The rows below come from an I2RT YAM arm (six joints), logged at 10 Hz.
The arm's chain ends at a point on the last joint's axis. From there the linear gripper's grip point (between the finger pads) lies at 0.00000 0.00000 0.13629 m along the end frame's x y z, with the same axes.
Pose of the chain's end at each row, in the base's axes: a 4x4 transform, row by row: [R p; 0 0 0 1], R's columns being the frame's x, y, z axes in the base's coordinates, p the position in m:
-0.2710, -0.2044, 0.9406, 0.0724; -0.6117, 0.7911, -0.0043, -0.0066; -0.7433, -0.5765, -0.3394, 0.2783; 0, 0, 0, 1
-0.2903, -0.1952, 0.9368, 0.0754; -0.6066, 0.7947, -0.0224, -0.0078; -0.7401, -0.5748, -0.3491, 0.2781; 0, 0, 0, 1
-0.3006, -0.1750, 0.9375, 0.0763; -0.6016, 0.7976, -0.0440, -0.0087; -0.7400, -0.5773, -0.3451, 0.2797; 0, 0, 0, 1
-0.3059, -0.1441, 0.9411, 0.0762; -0.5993, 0.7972, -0.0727, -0.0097; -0.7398, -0.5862, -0.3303, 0.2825; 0, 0, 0, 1
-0.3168, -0.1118, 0.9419, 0.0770; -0.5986, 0.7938, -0.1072, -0.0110; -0.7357, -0.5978, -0.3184, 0.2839; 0, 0, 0, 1
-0.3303, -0.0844, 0.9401, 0.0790; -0.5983, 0.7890, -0.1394, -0.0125; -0.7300, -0.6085, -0.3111, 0.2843; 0, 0, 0, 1
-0.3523, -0.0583, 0.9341, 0.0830; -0.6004, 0.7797, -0.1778, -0.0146; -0.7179, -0.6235, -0.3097, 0.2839; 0, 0, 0, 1
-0.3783, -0.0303, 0.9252, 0.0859; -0.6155, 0.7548, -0.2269, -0.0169; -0.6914, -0.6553, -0.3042, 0.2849; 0, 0, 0, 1
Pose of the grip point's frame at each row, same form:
-0.2710, -0.2044, 0.9406, 0.2006; -0.6117, 0.7911, -0.0043, -0.0072; -0.7433, -0.5765, -0.3394, 0.2320; 0, 0, 0, 1
-0.2903, -0.1952, 0.9368, 0.2031; -0.6066, 0.7947, -0.0224, -0.0109; -0.7401, -0.5748, -0.3491, 0.2305; 0, 0, 0, 1
-0.3006, -0.1750, 0.9375, 0.2041; -0.6016, 0.7976, -0.0440, -0.0147; -0.7400, -0.5773, -0.3451, 0.2327; 0, 0, 0, 1
-0.3059, -0.1441, 0.9411, 0.2045; -0.5993, 0.7972, -0.0727, -0.0196; -0.7398, -0.5862, -0.3303, 0.2375; 0, 0, 0, 1
-0.3168, -0.1118, 0.9419, 0.2054; -0.5986, 0.7938, -0.1072, -0.0256; -0.7357, -0.5978, -0.3184, 0.2405; 0, 0, 0, 1
-0.3303, -0.0844, 0.9401, 0.2071; -0.5983, 0.7890, -0.1394, -0.0315; -0.7300, -0.6085, -0.3111, 0.2419; 0, 0, 0, 1
-0.3523, -0.0583, 0.9341, 0.2103; -0.6004, 0.7797, -0.1778, -0.0388; -0.7179, -0.6235, -0.3097, 0.2417; 0, 0, 0, 1
-0.3783, -0.0303, 0.9252, 0.2120; -0.6155, 0.7548, -0.2269, -0.0478; -0.6914, -0.6553, -0.3042, 0.2434; 0, 0, 0, 1

